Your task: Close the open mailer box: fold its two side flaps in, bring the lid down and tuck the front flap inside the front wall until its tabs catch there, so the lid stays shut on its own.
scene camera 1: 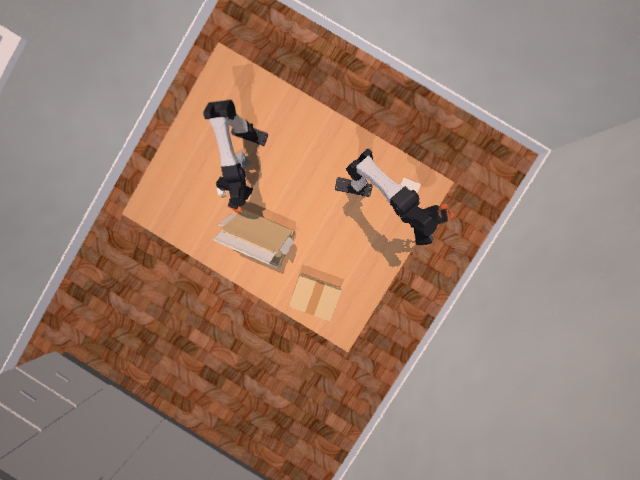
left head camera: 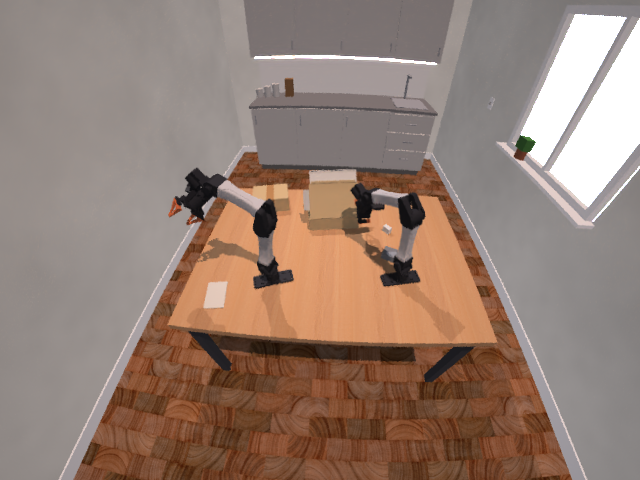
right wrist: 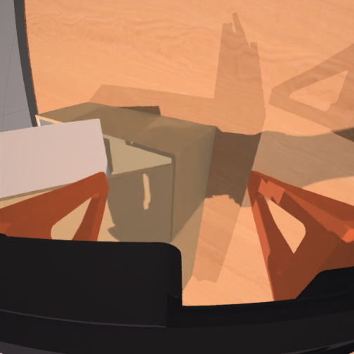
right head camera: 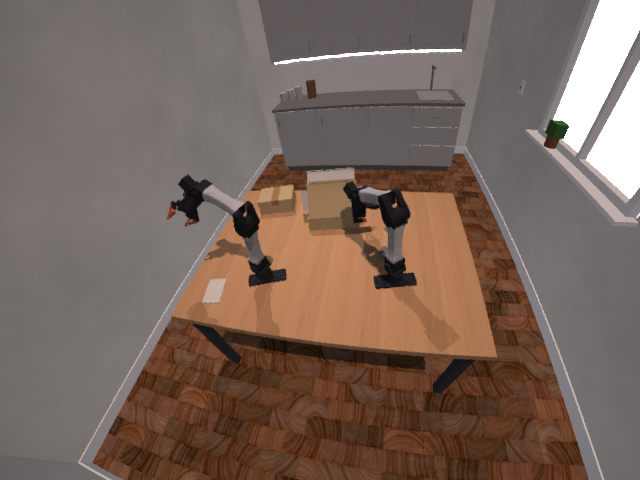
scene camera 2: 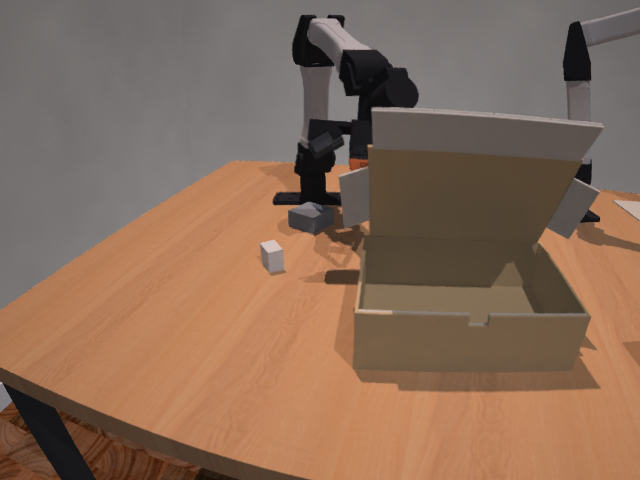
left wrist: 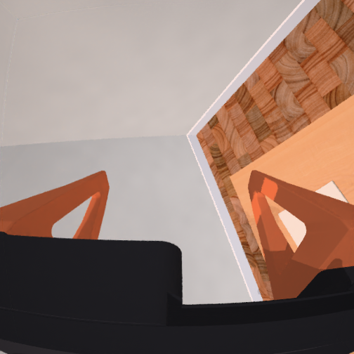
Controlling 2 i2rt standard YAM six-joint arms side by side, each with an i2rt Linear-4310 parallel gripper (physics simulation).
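Places are measured from the left arm's base along level axes (x up, y back, z right), in metres.
Pixels of known places: left gripper, between the fingertips: (scene camera 1: 442,218) (left head camera: 178,220) (right head camera: 176,222); right gripper, between the fingertips: (left head camera: 360,215) (right head camera: 359,214); left arm's base, origin of its link: (scene camera 1: 353,187) (left head camera: 273,279) (right head camera: 267,277); right arm's base, origin of its link: (scene camera 1: 249,134) (left head camera: 400,278) (right head camera: 394,281) (scene camera 2: 313,200).
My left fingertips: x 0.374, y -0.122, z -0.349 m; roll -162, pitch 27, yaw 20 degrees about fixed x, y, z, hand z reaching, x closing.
Note:
For each thing: its top centre in the pictures, then the offset to it from my left fingertips. "spot": a spot on its surface instead. Level surfaces: height alone.
- front flap, a spot on its surface: (scene camera 2: 480,131) spot: dx -0.086, dy -0.292, dz +0.795 m
- taped carton, centre of its top: (scene camera 1: 314,298) (left head camera: 270,191) (right head camera: 275,193) dx -0.271, dy -0.497, dz +0.430 m
- table, height of its surface: dx -0.374 m
- small white block, centre of its top: (scene camera 2: 271,246) (left head camera: 387,226) dx -0.334, dy -0.045, dz +1.056 m
- grey block, centre of its top: (scene camera 2: 310,209) (right head camera: 387,252) (left head camera: 389,251) (scene camera 1: 240,160) dx -0.338, dy +0.136, dz +0.980 m
- white sheet, centre of its top: (left head camera: 215,294) (right head camera: 214,290) (scene camera 1: 407,193) dx -0.369, dy +0.145, dz +0.059 m
The mailer box (scene camera 1: 258,232) (scene camera 2: 423,341) (right wrist: 192,175) is open. Its lid (left head camera: 333,201) (right head camera: 331,201) (scene camera 2: 465,196) stands raised and leans back slightly toward the arms, with the front flap (scene camera 2: 480,131) along its top edge. The side flaps (scene camera 2: 355,198) (scene camera 2: 573,209) stick out at both sides of the lid; one side flap (right wrist: 55,155) shows near a fingertip in the right wrist view. My right gripper (right wrist: 177,179) is open beside the lid, partly hidden behind it in scene camera 2. My left gripper (left head camera: 184,213) (right head camera: 179,217) (left wrist: 178,178) is open and empty, far from the box.
A taped carton (right head camera: 268,201) (scene camera 1: 302,294) stands on the table (left head camera: 330,289) beside the mailer box. A small white block (left head camera: 386,228) (scene camera 2: 272,256) and a grey block (scene camera 2: 310,218) lie near the right arm. A white sheet (left head camera: 215,294) (right head camera: 214,290) lies near the left arm.

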